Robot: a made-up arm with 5 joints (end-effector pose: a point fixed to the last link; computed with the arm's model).
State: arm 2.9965 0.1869 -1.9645 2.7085 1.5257
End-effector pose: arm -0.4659 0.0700 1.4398 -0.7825 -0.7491 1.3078
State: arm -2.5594 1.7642 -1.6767 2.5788 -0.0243
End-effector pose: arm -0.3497 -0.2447 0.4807 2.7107 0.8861 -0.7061
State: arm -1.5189 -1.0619 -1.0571 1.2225 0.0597
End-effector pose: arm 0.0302 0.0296 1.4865 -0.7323 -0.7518 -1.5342
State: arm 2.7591 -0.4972 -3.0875 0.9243 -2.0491
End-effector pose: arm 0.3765 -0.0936 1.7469 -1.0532 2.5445 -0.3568
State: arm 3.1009 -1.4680 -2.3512 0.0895 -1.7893
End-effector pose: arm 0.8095 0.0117 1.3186 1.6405 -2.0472 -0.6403
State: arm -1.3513 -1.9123 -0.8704 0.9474 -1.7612
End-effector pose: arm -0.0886 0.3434 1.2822 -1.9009 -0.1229 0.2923
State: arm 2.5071 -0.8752 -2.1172 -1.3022 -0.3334
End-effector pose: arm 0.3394 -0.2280 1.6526 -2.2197 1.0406 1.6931
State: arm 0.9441 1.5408 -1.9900 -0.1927 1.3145
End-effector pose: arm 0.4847 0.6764 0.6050 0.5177 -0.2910 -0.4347
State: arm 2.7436 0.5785 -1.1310 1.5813 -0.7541
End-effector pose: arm -0.4834 0.2315 0.9859 1.1419 -0.6667 -2.5432
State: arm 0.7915 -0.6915 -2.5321 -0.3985 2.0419
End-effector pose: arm -0.2874 -0.3030 1.7087 -2.7793 0.3474 -0.3349
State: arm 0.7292 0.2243 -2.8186 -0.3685 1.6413
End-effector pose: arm 0.1879 0.1715 1.8012 2.7434 -1.0283 -0.2238
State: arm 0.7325 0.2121 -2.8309 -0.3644 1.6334
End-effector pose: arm 0.1760 0.1620 1.8043 2.7588 -1.0407 -0.2099
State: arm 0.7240 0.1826 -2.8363 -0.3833 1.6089
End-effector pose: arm 0.1555 0.1422 1.8084 2.7890 -1.1034 -0.1759
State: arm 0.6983 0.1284 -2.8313 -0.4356 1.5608
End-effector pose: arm 0.1219 0.1089 1.8122 2.8357 -1.2411 -0.1122
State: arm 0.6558 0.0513 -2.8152 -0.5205 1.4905
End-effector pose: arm 0.0746 0.0665 1.8127 -2.7233 1.3736 0.0177
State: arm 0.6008 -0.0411 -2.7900 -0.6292 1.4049
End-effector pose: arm 0.0165 0.0234 1.8067 -2.4806 1.4695 -0.0838
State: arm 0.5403 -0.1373 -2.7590 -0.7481 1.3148
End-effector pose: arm -0.0451 -0.0122 1.7938 -2.2208 1.5415 -0.1739
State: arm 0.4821 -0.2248 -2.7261 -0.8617 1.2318
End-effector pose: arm -0.1011 -0.0359 1.7771 -1.9814 1.5823 -0.2441
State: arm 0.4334 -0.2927 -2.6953 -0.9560 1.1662
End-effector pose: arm -0.1433 -0.0476 1.7612 -1.7939 1.5987 -0.2925
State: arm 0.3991 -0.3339 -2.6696 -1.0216 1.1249
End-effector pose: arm -0.1668 -0.0507 1.7507 -1.6761 1.6048 -0.3213
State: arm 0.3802 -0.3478 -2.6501 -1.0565 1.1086
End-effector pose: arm -0.1715 -0.0484 1.7473 -1.6279 1.6119 -0.3339
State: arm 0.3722 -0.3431 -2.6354 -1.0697 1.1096
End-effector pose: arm -0.1637 -0.0437 1.7490 -1.6268 1.6226 -0.3361
